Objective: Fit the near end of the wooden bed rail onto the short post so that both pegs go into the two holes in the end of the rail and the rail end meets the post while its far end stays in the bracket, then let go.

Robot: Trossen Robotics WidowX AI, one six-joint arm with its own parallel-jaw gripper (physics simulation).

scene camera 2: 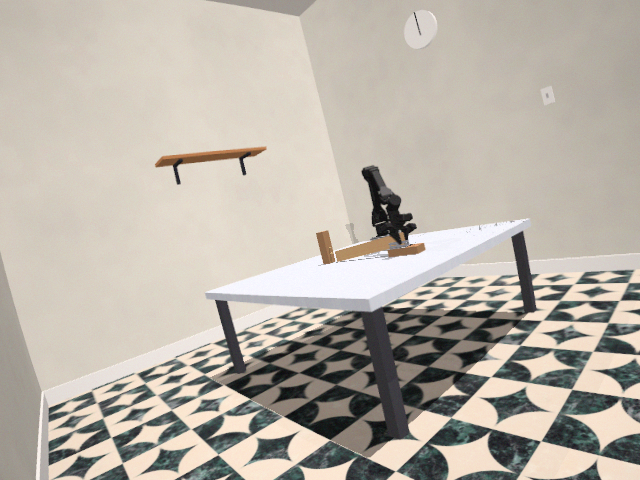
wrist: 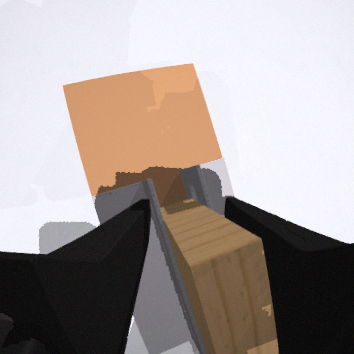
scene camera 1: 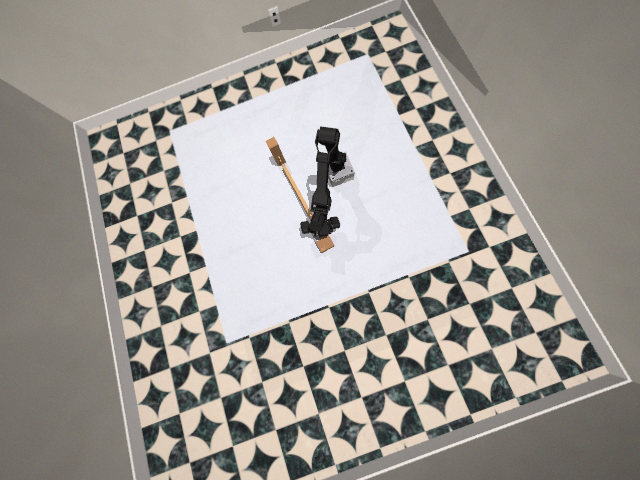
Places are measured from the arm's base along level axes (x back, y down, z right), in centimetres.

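Pixels of known places: gripper, fingertip midpoint: (scene camera 2: 404, 244) (wrist: 187, 206); arm's base at its link origin: (scene camera 2: 383, 234) (scene camera 1: 337, 165).
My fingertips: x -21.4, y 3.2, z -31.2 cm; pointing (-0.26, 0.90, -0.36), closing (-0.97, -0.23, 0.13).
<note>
For each thing: its top centre in the pictures, then the offset to it from my fingertips. "spot": a spot on its surface instead. Level surfaces: height alone.
- upright short post at a spot on its surface: (scene camera 2: 324, 248) spot: dx -8.9, dy -4.0, dz +48.4 cm
- grey bracket at a spot on its surface: (wrist: 160, 300) spot: dx +2.0, dy +1.0, dz +5.1 cm
- low wooden block at its top centre: (wrist: 171, 206) (scene camera 2: 405, 246) (scene camera 1: 320, 235) dx +0.6, dy +1.2, dz +0.0 cm
- white table at its surface level: dy +4.8 cm
The wooden bed rail (scene camera 1: 295, 188) (scene camera 2: 364, 248) (wrist: 232, 295) slants from near the upright short post (scene camera 1: 279, 155) (scene camera 2: 324, 248) to the grey bracket (wrist: 160, 300) on a low wooden block (scene camera 1: 324, 244) (scene camera 2: 408, 250) (wrist: 145, 120). In scene camera 2, small pegs show on the post, with a narrow gap between them and the rail end. The holes do not show. My gripper (scene camera 1: 320, 229) (scene camera 2: 404, 241) (wrist: 187, 206) is at the bracket end, fingers partly apart astride the rail. The right finger lies close against the rail; a gap shows at its left.
Everything stands on a white table (scene camera 1: 258, 273) (scene camera 2: 289, 284). The arm's base (scene camera 1: 341, 174) stands beside the rail, and the arm reaches over the table to the bracket end. A wall shelf (scene camera 2: 211, 156) hangs on the wall in scene camera 2.
</note>
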